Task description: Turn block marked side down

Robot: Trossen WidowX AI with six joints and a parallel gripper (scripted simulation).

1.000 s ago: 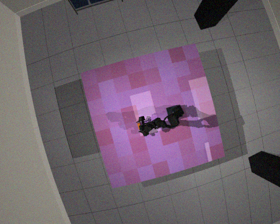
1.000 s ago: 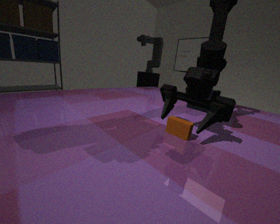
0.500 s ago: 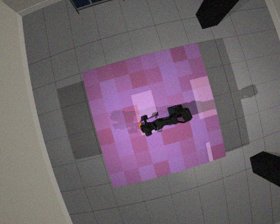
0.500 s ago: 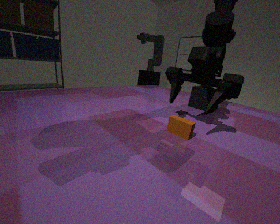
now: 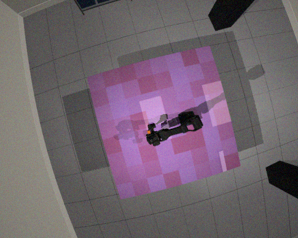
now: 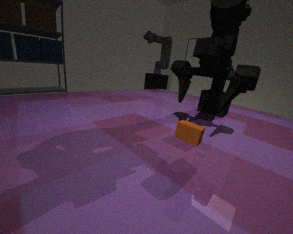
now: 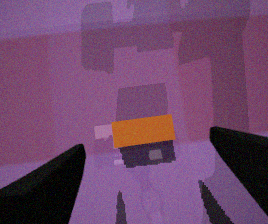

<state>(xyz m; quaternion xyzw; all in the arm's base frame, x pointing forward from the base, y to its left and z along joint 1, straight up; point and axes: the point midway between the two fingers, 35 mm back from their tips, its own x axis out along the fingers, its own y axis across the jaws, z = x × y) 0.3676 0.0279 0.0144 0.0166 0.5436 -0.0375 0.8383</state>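
The orange block lies 60 mm below my gripper tip.
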